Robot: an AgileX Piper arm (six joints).
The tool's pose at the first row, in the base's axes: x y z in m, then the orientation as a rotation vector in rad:
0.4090, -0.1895, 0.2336, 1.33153, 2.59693, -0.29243
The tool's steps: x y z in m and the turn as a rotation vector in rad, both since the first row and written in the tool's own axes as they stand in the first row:
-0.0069, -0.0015, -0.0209, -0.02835, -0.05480, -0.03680
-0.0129, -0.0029, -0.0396, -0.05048, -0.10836, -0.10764
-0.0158, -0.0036, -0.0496, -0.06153, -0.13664, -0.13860
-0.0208, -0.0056, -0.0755, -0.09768, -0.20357, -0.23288
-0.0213, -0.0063, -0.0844, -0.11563, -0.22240, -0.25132
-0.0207, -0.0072, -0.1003, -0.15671, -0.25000, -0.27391
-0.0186, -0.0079, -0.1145, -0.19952, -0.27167, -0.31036
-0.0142, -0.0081, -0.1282, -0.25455, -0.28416, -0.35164
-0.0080, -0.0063, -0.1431, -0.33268, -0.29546, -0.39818
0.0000, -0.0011, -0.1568, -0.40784, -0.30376, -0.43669
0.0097, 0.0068, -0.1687, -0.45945, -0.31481, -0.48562
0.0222, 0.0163, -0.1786, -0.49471, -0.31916, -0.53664
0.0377, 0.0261, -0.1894, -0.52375, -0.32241, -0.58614
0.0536, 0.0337, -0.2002, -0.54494, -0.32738, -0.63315
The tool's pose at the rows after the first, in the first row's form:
0.4098, -0.1901, 0.2556, 1.24985, 2.57289, -0.29272
0.4103, -0.1905, 0.2753, 1.12930, 2.57176, -0.30519
0.4104, -0.1905, 0.2858, 1.07445, 2.56538, -0.31129
0.4092, -0.1885, 0.3121, 0.91677, 2.55626, -0.31508
0.4081, -0.1869, 0.3208, 0.88086, 2.54610, -0.30506
0.4055, -0.1827, 0.3360, 0.83009, 2.52449, -0.27152
0.4024, -0.1777, 0.3491, 0.76427, 2.51345, -0.23504
0.3985, -0.1707, 0.3610, 0.69278, 2.50725, -0.17990
0.3950, -0.1609, 0.3735, 0.60883, 2.49430, -0.09802
0.3934, -0.1480, 0.3840, 0.53678, 2.47743, -0.01865
0.3932, -0.1328, 0.3921, 0.45799, 2.46805, 0.02927
0.3929, -0.1150, 0.3974, 0.38351, 2.46896, 0.06149
0.3910, -0.0945, 0.4028, 0.31301, 2.47076, 0.08722
0.3871, -0.0749, 0.4082, 0.24738, 2.47194, 0.10322

